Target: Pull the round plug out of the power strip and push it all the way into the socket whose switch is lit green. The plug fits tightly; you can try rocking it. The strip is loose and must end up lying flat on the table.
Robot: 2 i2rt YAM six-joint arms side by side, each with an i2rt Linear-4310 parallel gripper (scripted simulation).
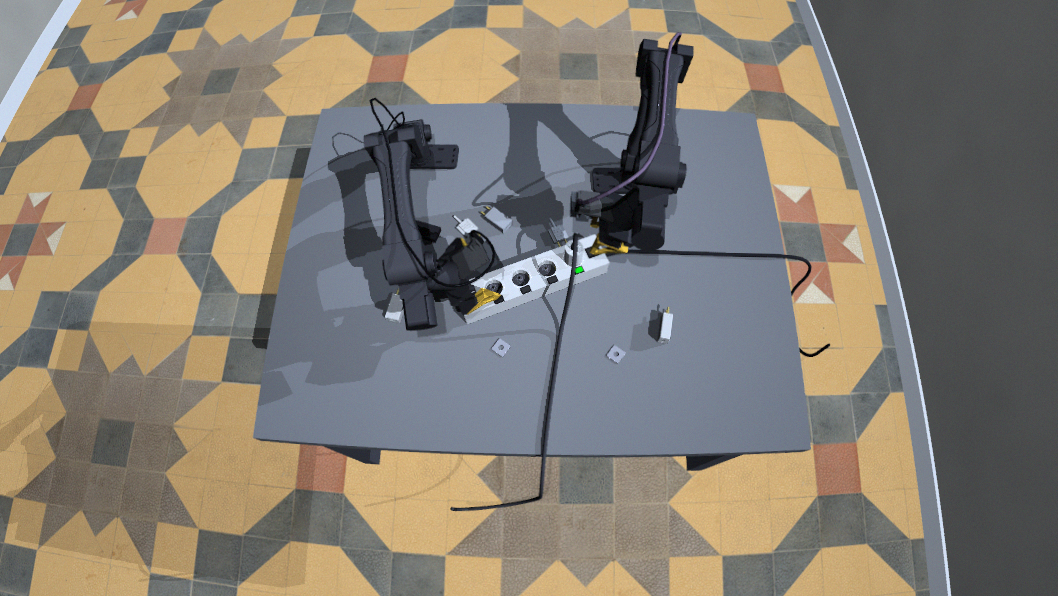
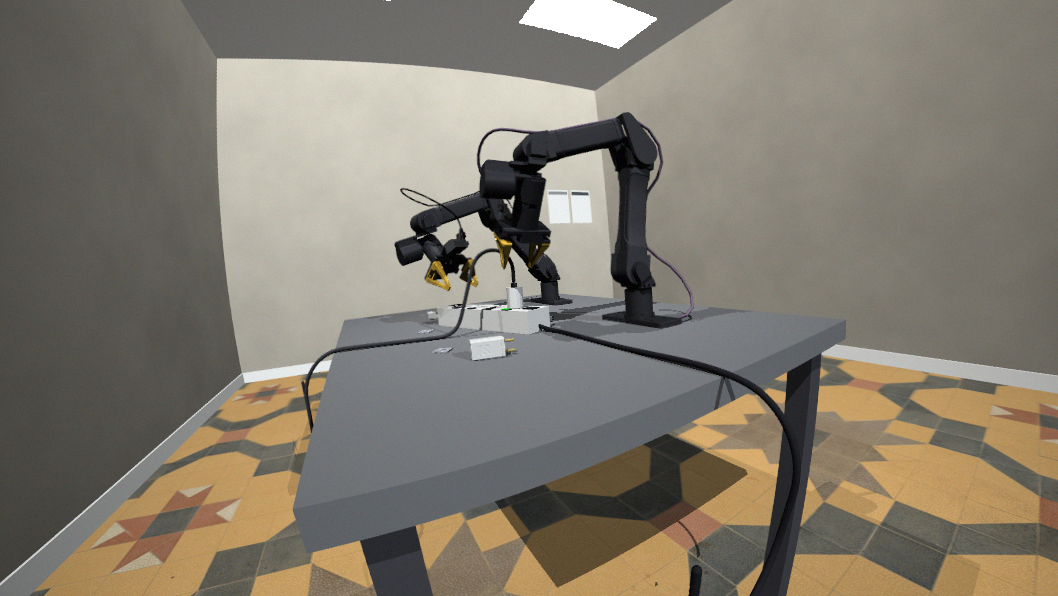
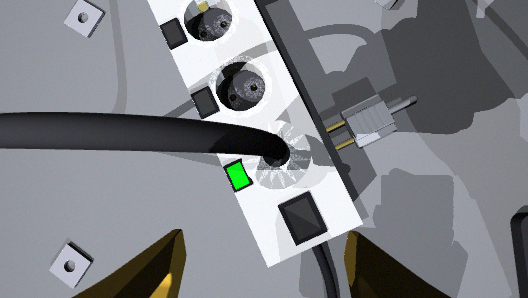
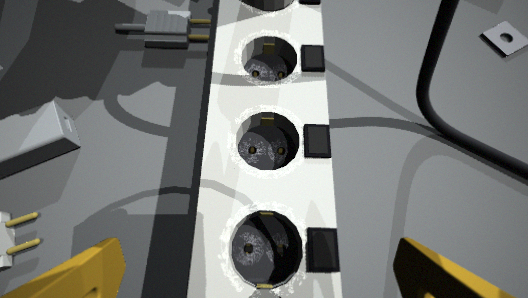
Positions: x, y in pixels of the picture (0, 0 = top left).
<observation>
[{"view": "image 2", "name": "my left gripper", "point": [516, 267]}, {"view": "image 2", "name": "my right gripper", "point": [463, 287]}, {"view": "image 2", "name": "white adapter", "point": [491, 347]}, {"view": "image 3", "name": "my left gripper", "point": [265, 242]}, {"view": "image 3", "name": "round plug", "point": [266, 172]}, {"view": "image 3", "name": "grey plug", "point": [369, 120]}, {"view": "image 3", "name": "square plate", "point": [59, 268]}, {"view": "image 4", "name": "my right gripper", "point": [259, 250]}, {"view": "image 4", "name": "grey plug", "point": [160, 30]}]
</observation>
